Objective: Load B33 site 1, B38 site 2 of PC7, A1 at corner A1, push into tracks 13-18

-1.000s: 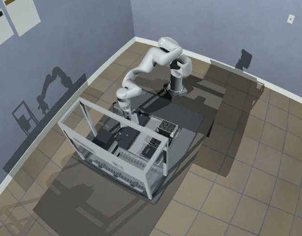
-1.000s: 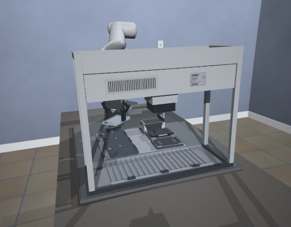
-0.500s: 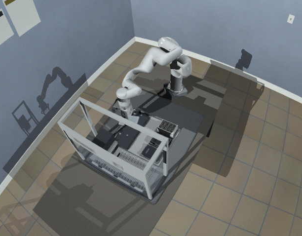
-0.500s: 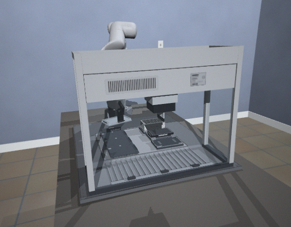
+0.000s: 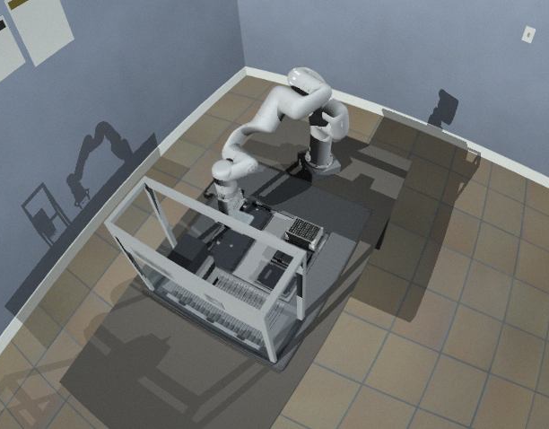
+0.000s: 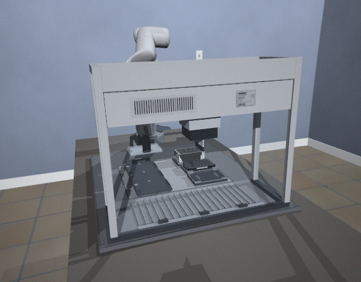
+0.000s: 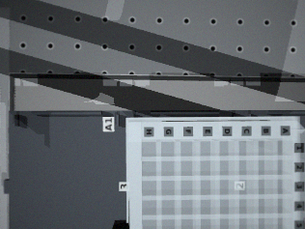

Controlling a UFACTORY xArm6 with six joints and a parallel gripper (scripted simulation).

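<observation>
The plate carrier PC7 is 120 mm below my hand and 10 mm behind it. Round my hand: frame post (350 mm ahead, 240 mm to the right, 110 mm above); dark 384-well plate B33 (240 mm to the left, 120 mm below, 30 mm ahead); nest S3 (220 mm to the left, 130 mm below, 130 mm ahead).
</observation>
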